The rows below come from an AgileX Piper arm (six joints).
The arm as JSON. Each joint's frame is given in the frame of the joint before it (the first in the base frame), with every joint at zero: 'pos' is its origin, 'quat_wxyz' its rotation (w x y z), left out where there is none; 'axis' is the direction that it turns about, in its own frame. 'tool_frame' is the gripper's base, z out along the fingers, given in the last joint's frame.
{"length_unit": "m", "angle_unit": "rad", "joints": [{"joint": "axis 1", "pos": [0.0, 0.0, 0.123], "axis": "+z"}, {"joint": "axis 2", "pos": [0.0, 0.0, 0.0], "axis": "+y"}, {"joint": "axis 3", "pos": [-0.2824, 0.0, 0.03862], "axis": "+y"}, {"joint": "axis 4", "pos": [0.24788, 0.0, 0.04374], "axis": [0.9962, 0.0, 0.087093]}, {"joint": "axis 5", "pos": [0.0, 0.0, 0.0], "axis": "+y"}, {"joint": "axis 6", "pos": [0.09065, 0.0, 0.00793], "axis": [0.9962, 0.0, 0.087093]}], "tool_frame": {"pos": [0.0, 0.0, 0.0], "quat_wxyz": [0.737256, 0.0, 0.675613, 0.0]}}
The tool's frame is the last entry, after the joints.
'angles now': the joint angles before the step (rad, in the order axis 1, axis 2, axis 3, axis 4, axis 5, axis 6). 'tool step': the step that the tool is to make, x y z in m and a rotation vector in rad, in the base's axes. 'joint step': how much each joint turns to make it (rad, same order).
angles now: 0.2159 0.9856 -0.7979 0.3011 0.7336 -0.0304
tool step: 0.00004 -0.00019 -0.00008 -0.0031 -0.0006 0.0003
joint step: -0.0001 0.0000 0.0001 -0.0031 0.0000 -0.0001
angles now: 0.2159 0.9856 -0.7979 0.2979 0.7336 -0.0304
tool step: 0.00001 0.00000 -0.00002 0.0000 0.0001 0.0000
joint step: 0.0000 0.0001 0.0000 0.0000 0.0000 0.0000
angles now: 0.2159 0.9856 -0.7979 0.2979 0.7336 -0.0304
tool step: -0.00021 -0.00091 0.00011 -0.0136 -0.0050 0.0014
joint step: 0.0000 -0.0020 0.0001 -0.0144 0.0000 0.0000
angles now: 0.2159 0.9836 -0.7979 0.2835 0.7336 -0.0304
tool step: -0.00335 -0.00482 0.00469 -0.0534 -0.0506 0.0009
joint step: 0.0000 -0.0263 0.0001 -0.0644 -0.0124 0.0021
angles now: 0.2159 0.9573 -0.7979 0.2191 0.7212 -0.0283
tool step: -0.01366 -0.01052 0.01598 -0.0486 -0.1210 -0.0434
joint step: 0.0000 -0.0859 0.0000 -0.1206 -0.0289 0.0638
